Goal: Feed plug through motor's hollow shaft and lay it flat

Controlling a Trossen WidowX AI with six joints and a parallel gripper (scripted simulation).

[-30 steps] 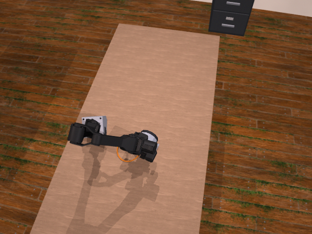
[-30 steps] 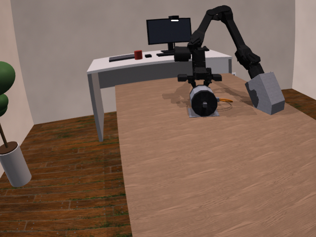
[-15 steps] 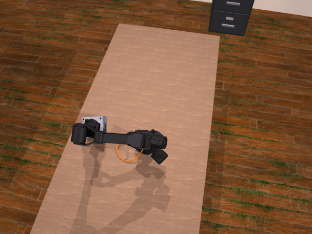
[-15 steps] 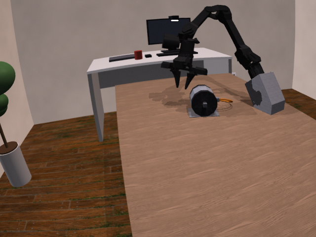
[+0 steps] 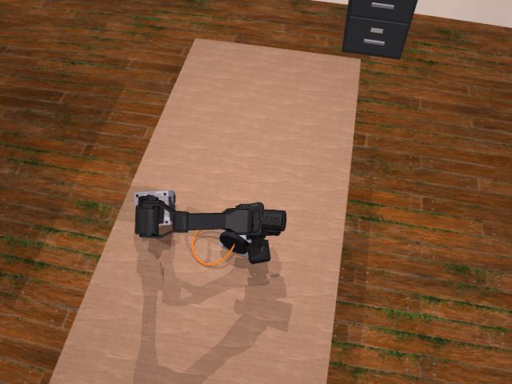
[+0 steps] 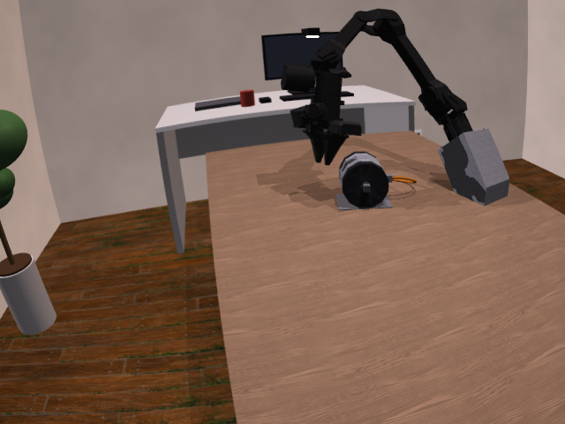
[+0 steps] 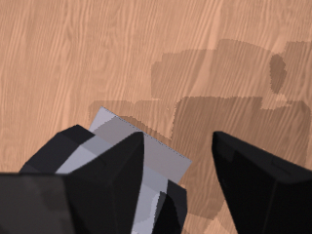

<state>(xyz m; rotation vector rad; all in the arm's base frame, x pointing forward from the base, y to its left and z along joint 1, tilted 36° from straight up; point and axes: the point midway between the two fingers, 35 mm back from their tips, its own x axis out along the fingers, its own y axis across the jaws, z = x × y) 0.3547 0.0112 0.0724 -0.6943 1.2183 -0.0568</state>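
Now: hand 80 mm to the right of the grey plug, 70 mm past it and 70 mm above it.
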